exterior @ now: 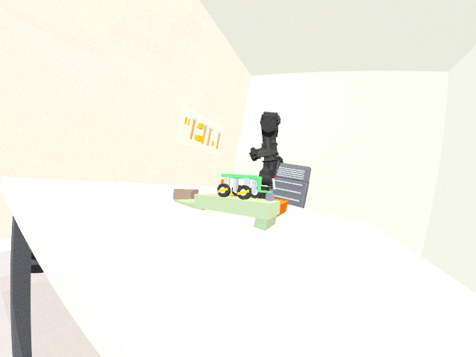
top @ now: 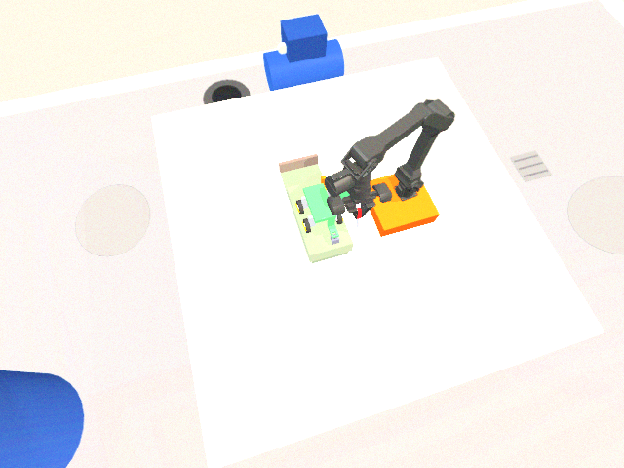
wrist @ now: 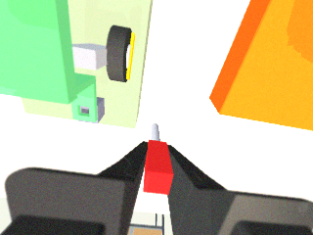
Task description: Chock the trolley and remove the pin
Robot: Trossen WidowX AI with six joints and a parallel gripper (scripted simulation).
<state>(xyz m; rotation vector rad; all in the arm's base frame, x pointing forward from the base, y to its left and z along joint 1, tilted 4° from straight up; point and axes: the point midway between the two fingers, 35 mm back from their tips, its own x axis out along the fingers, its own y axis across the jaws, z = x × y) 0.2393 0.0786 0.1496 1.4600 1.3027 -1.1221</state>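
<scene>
Now: gripper tip 4 cm past the green tray, 20 cm to the left of it and 17 cm above it. Also, from my gripper tip: trolley: 9 cm ahead, 9 cm to the right, 6 cm below; pale green ramp: 9 cm ahead, 10 cm to the right, 12 cm below; red-headed stop pin: right at my gripper tip.
</scene>
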